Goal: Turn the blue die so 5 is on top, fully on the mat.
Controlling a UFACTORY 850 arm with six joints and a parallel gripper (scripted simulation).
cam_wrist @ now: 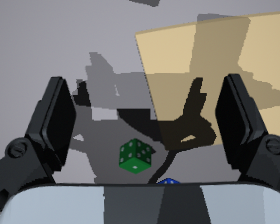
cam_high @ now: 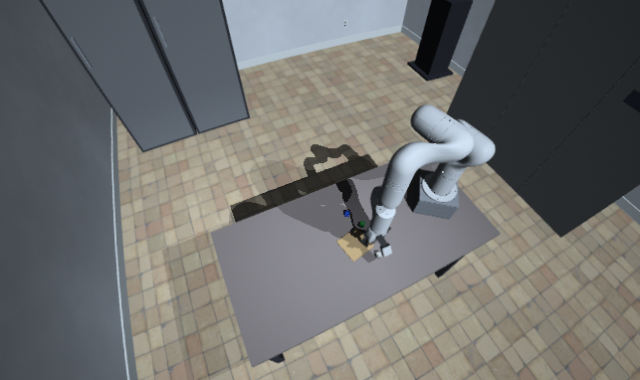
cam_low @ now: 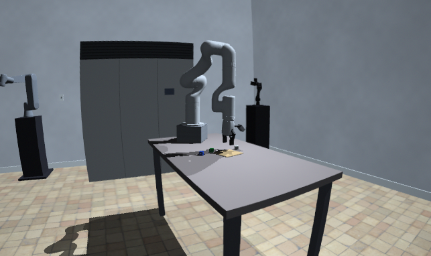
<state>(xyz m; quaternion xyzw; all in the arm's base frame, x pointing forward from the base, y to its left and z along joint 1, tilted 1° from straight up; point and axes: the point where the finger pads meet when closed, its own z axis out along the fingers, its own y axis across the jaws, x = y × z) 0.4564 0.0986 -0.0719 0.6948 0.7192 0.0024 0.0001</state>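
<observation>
My gripper is now 70 mm to the right of the white die and 40 mm above it. The rest, counted from my hand: blue die 40 mm ahead, 210 mm to the right, 40 mm below; then green die 10 mm behind, 120 mm to the right, 40 mm below; then mat 80 mm ahead, 40 mm to the right, 50 mm below.
</observation>
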